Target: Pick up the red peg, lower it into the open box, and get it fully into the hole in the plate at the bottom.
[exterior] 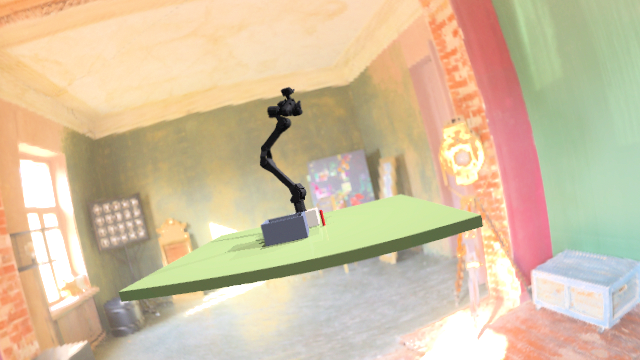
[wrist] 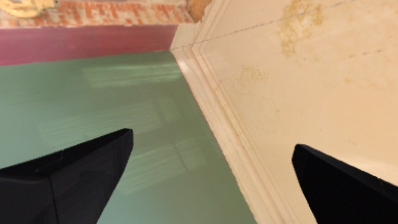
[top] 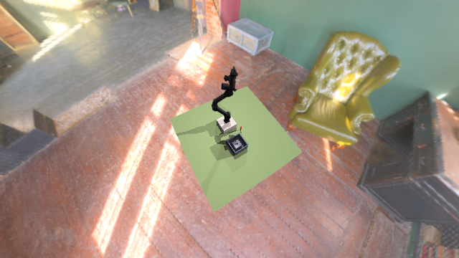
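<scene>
The red peg is 31 cm ahead of my gripper tip, 2 cm to the right of it and 72 cm below it. From my gripper tip the other things lie so: grey box: 46 cm ahead, 20 cm to the right, 73 cm below; light plate: 46 cm ahead, 20 cm to the right, 71 cm below.
</scene>
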